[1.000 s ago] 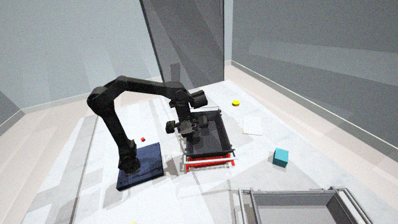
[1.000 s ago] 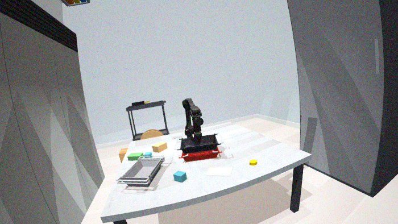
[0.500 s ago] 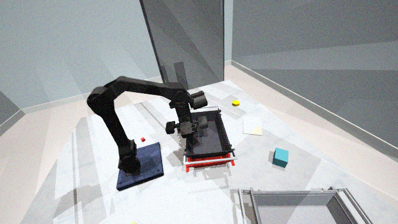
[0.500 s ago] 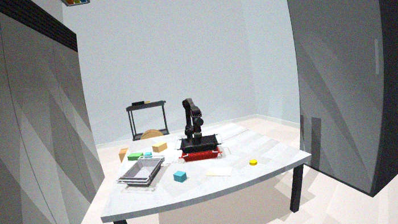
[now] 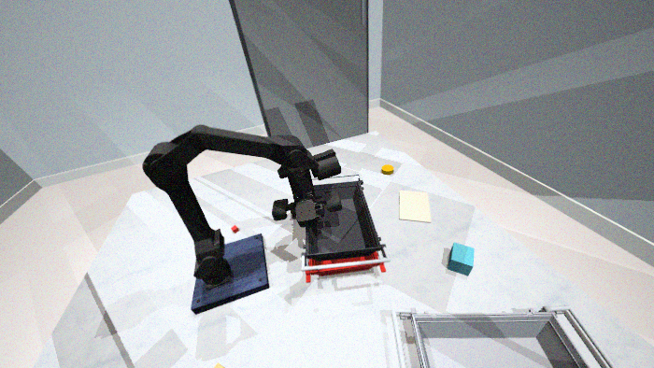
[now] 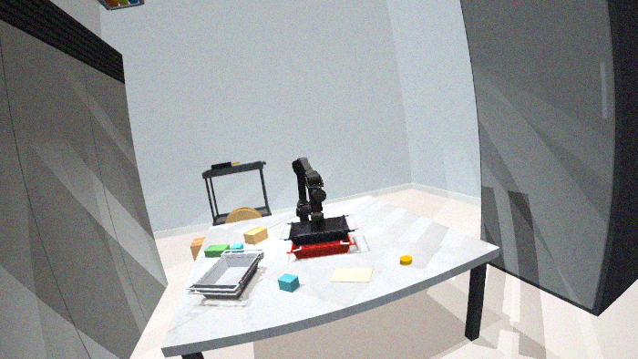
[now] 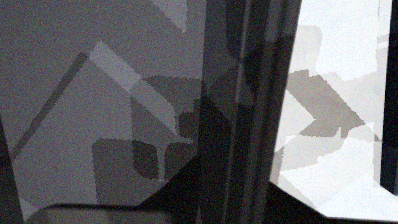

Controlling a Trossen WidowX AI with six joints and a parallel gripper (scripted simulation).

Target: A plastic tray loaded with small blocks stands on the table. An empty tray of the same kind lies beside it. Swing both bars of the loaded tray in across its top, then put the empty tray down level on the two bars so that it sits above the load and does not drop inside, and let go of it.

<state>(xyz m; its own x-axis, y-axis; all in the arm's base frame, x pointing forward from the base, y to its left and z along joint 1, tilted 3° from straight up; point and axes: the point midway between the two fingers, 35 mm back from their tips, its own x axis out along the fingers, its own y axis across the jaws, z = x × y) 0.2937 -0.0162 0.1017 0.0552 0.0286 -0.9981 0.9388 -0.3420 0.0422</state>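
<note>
Now: gripper tip 70 mm short of the black tray, 30 mm to the left of it and 30 mm below it. Also, from my gripper tip: yellow disc: 420 mm ahead, 200 mm to the left, 80 mm below; cream sheet: 370 mm ahead, 80 mm below, 20 mm to the right.
</note>
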